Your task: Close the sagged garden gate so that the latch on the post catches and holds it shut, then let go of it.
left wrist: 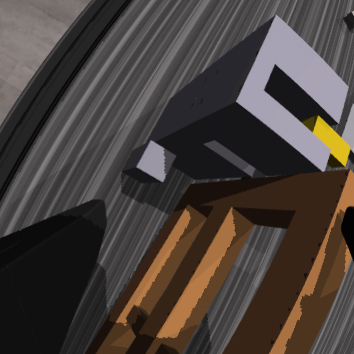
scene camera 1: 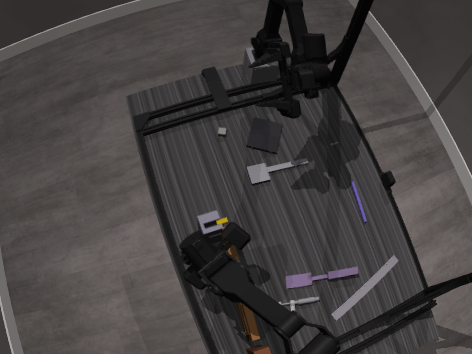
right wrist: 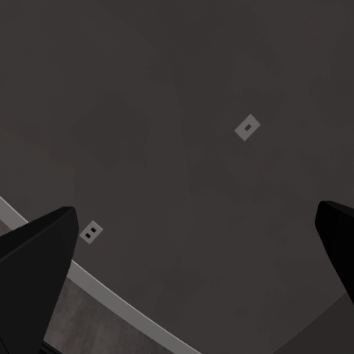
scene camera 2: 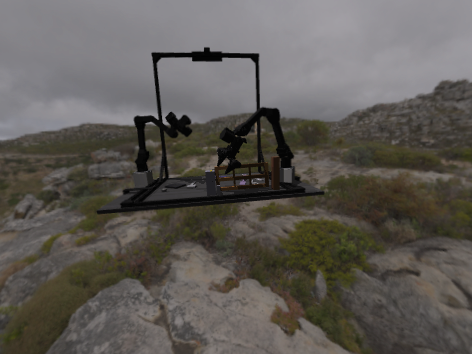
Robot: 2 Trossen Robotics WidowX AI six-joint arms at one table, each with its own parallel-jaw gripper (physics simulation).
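Seen in the pictures: left gripper, fingertip midpoint: (left wrist: 228, 215) (scene camera 1: 214, 246) (scene camera 2: 221, 170); right gripper, fingertip midpoint: (scene camera 1: 253, 86) (right wrist: 200, 216) (scene camera 2: 178, 121); left arm's base at its link origin: (scene camera 2: 286, 167); right arm's base at its link origin: (scene camera 2: 142, 171).
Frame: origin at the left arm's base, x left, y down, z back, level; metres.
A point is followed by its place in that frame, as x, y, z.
The brown gate (scene camera 1: 245, 312) @[0.239, -0.052, -0.134] (scene camera 2: 255, 164) @[0.236, -0.047, -0.128] (left wrist: 310, 215) @[0.349, -0.034, -0.319] stands upright, its free end close beside the grey latch post (scene camera 1: 206, 220) @[0.406, -0.026, -0.350] (scene camera 2: 211, 183) @[0.415, 0.043, -0.329] (left wrist: 300, 60) @[0.409, -0.026, -0.356]. A yellow latch piece (scene camera 1: 222, 220) @[0.366, -0.022, -0.364] (left wrist: 332, 142) @[0.366, -0.022, -0.362] sticks out of the post's slot, just past the gate's top corner. Whether it catches the gate, I cannot tell. A small grey block (left wrist: 152, 162) @[0.390, 0.059, -0.297] juts from the post's lower side. The hinge post (scene camera 1: 259, 350) @[0.178, -0.085, -0.040] (scene camera 2: 275, 173) @[0.184, 0.012, -0.021] stands at the other end. My left gripper (scene camera 2: 223, 169) @[0.365, -0.028, -0.288] (left wrist: 228, 215) @[0.365, -0.028, -0.288] is open, one finger either side of the gate's free end. My right gripper (scene camera 1: 255, 84) @[0.376, -0.327, -0.583] (right wrist: 200, 216) @[0.376, -0.327, -0.583] is open, raised far from the gate.
In scene camera 1 a black plate (scene camera 1: 264, 135) @[0.328, 0.103, -0.715], a small pale cube (scene camera 1: 222, 131) @[0.460, 0.096, -0.682], a grey paddle (scene camera 1: 258, 173) @[0.312, 0.101, -0.578], a violet stick (scene camera 1: 359, 202) @[-0.036, 0.104, -0.586], a purple tool (scene camera 1: 299, 280) @[0.100, 0.107, -0.286], a white tool (scene camera 1: 304, 301) @[0.068, 0.096, -0.223] and a long grey strip (scene camera 1: 365, 287) @[-0.127, 0.112, -0.312] lie on the table.
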